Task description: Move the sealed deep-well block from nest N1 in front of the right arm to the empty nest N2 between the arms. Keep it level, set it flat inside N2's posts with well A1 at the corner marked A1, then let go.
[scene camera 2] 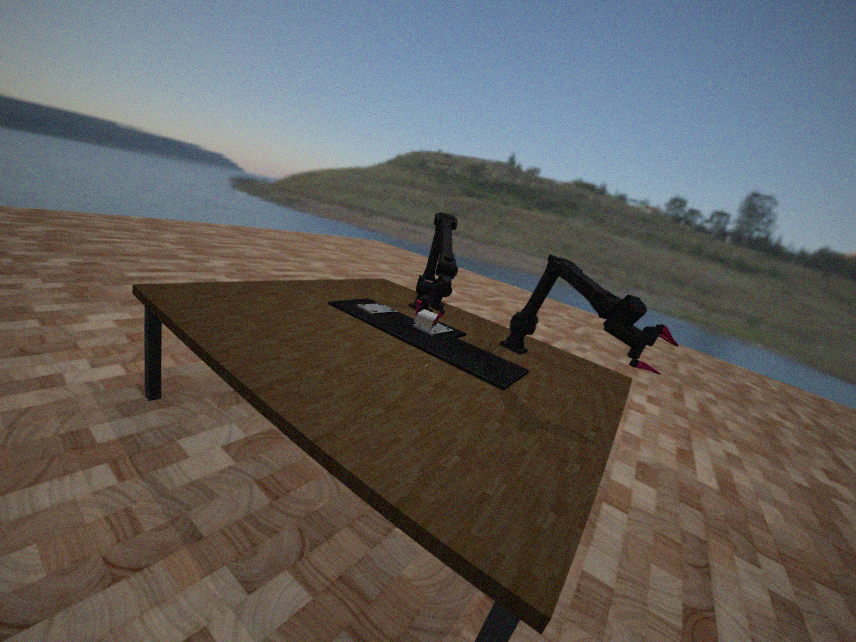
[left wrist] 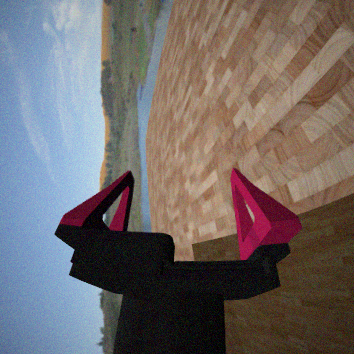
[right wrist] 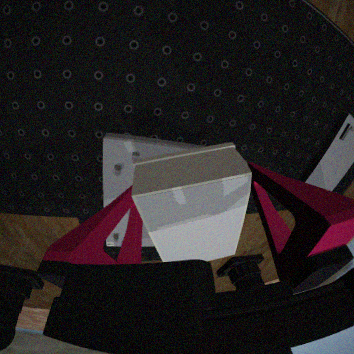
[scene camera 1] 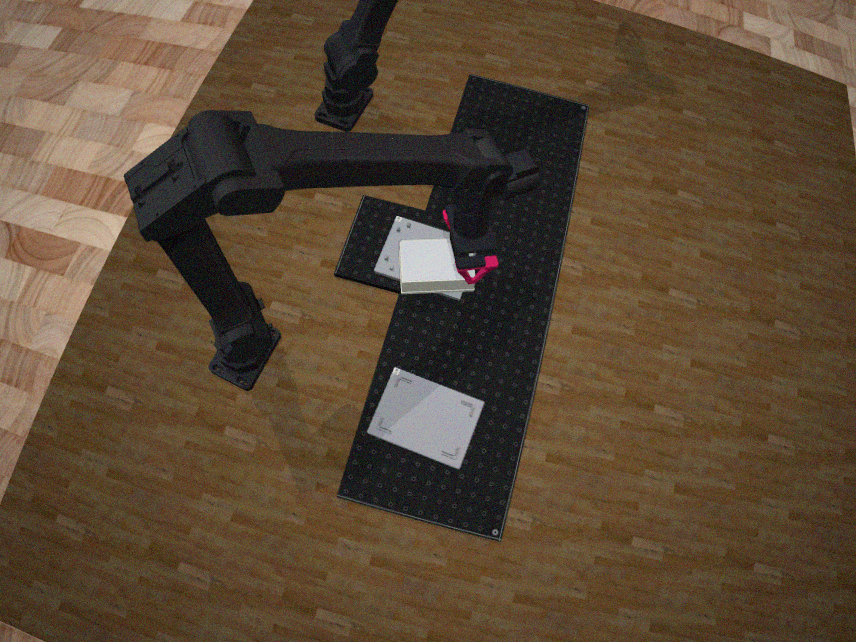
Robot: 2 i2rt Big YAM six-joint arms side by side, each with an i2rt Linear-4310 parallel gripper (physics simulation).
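Places are measured from the left arm's base along level axes (x ahead, y left, z up), in centimetres.
Where they show: left gripper, fingertip midpoint: (scene camera 2: 668,359) (left wrist: 180,173); right gripper, fingertip midpoint: (scene camera 2: 424,320) (right wrist: 191,179) (scene camera 1: 466,263); left arm's base, link origin: (scene camera 2: 513,348) (right wrist: 16,273) (scene camera 1: 344,106); right arm's base, link origin: (scene camera 2: 420,309) (right wrist: 239,262) (scene camera 1: 246,352).
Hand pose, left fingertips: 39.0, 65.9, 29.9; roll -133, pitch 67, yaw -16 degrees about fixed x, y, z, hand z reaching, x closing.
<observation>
Things, the pixels of their top centre, and the offset from my left fingertips, as dx, dy, dz. Level surfaces: height alone.
- white sealed block, top centre: (right wrist: 201,237) (scene camera 1: 437,259) (scene camera 2: 428,313) -5.4, -95.4, -21.7
- nest N2, top centre: (right wrist: 157,215) (scene camera 1: 427,253) (scene camera 2: 434,325) -8.1, -92.7, -26.4
- Nest N1, top centre: (scene camera 1: 426,416) (right wrist: 336,170) (scene camera 2: 377,306) +3.5, -120.0, -26.8
- black perforated board, surface height: dz -28.6
- brown wooden table, surface height: dz -29.9
The white sealed block (scene camera 1: 425,259) (scene camera 2: 425,319) (right wrist: 195,210) is between the fingers of my right gripper (scene camera 1: 452,250) (scene camera 2: 427,314) (right wrist: 191,179), which is shut on it. It hangs roughly level, low over the grey plate of nest N2 (scene camera 1: 388,243) (scene camera 2: 444,329) (right wrist: 112,185). In scene camera 1 the block looks turned against the plate's edges; posts show at the plate's left. The block's A1 mark cannot be made out. Nest N1 (scene camera 1: 428,425) (scene camera 2: 376,308) (right wrist: 335,155) holds no block. My left gripper (scene camera 2: 667,359) (left wrist: 180,173) is open and empty, far off at the right of scene camera 2.
Both nests stand on a black perforated board (scene camera 1: 477,338) (scene camera 2: 484,366) (right wrist: 165,110) on the brown wooden table (scene camera 1: 656,345) (scene camera 2: 345,386) (left wrist: 310,260). The right arm (scene camera 1: 359,158) reaches across above the table. The left arm's base (scene camera 1: 343,110) (scene camera 2: 513,343) stands beside the board.
</observation>
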